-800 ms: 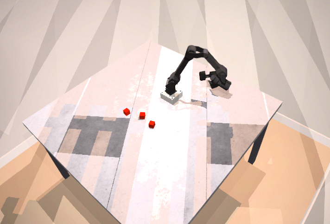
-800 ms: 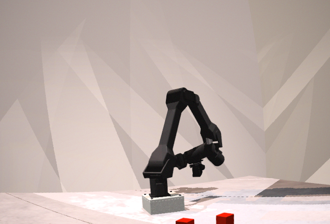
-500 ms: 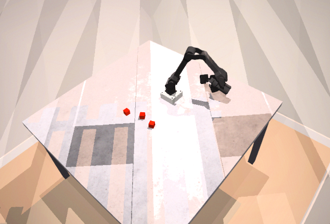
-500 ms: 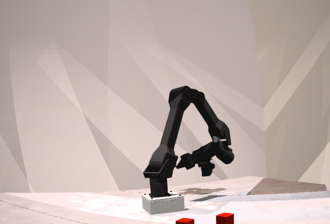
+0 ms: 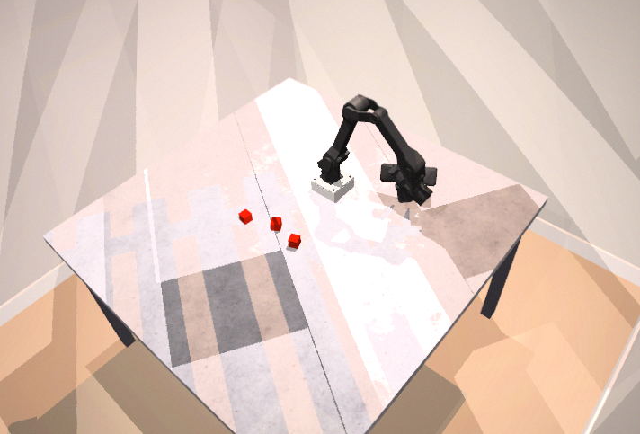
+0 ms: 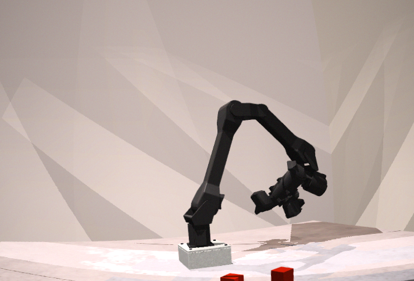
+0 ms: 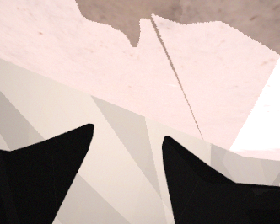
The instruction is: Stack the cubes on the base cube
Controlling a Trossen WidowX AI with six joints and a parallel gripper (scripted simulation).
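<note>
Now: the red base cube 450 mm ahead of my gripper tip, 100 mm to the right of it and 90 mm below it.
</note>
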